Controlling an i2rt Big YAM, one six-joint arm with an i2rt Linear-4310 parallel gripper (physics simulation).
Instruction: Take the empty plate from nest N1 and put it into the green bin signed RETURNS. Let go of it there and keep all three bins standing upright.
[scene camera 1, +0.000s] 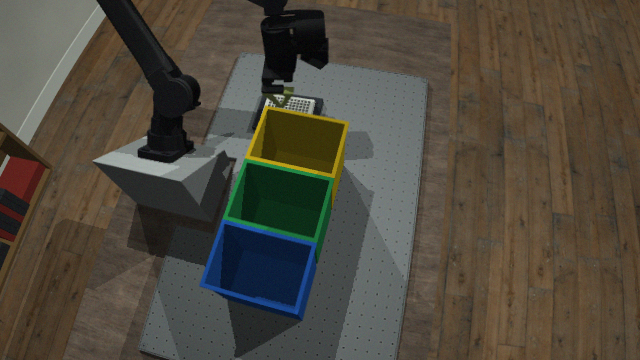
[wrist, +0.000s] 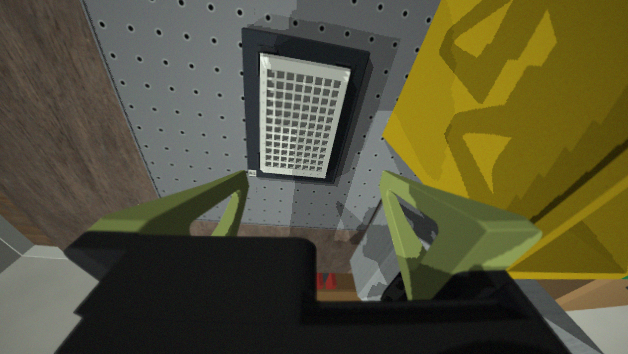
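Where they show: gripper, fingertip midpoint: (scene camera 1: 283, 91) (wrist: 314, 177); arm's base, link origin: (scene camera 1: 166, 152).
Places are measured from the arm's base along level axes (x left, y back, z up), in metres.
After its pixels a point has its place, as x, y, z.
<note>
The white gridded plate (scene camera 1: 300, 104) {0.245, -0.245, -0.101} (wrist: 298, 120) {0.225, -0.225, -0.101} lies in a dark nest (scene camera 1: 319, 106) {0.257, -0.292, -0.115} (wrist: 252, 105) {0.275, -0.229, -0.115} on the perforated board. A small label sits at one corner of the nest; its text is too small to read. My gripper (scene camera 1: 281, 104) (wrist: 314, 177) {0.212, -0.216, -0.012} is open, with nothing between its green fingers, and hangs above the nest. In the wrist view the plate shows beyond the fingertips. The green bin (scene camera 1: 282, 200) {-0.020, -0.262, -0.106} stands upright between the yellow bin (scene camera 1: 305, 140) {0.109, -0.291, -0.045} (wrist: 420, 120) {0.113, -0.252, -0.070} and the blue bin (scene camera 1: 267, 270) {-0.181, -0.265, -0.124}, which are upright too. No RETURNS sign can be read.
The yellow bin's wall stands close beside the nest, on the right in the wrist view. The three bins form a row on the grey perforated board (scene camera 1: 385, 200) {0.033, -0.494, -0.126} (wrist: 170, 115) {0.372, -0.202, -0.126}. The arm's grey pedestal (scene camera 1: 165, 185) {-0.095, -0.054, 0.047} stands left of the bins. A shelf with red items is at the far left.
</note>
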